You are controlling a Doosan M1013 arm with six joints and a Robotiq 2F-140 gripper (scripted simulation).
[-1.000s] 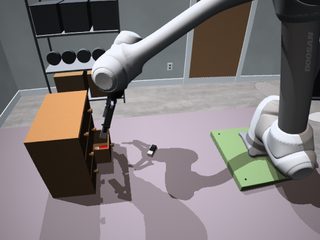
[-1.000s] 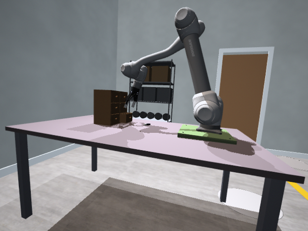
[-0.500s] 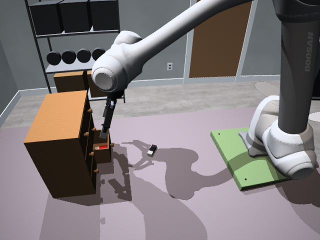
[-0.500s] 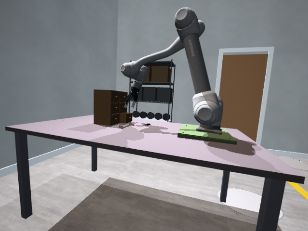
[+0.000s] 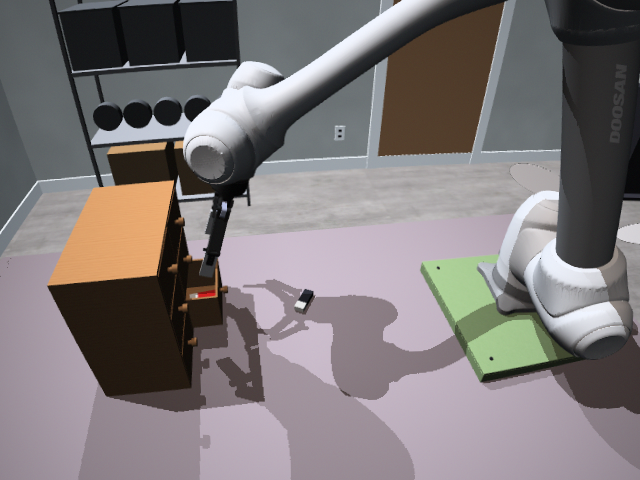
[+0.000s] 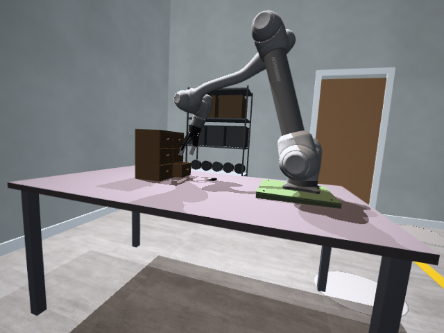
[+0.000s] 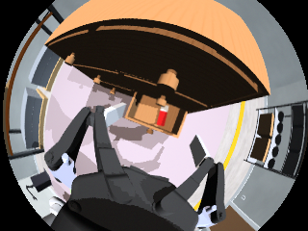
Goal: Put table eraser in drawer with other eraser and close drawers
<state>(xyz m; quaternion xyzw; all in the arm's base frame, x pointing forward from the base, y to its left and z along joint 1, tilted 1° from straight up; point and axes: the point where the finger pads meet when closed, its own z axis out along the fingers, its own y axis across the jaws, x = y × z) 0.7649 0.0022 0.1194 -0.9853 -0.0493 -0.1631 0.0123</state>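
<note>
Right now my hand is 210 mm past the black-and-white eraser, 10 mm to the right of it and 160 mm above it. The rest, counted from my hand: white eraser 40 mm ahead, 150 mm below.
</note>
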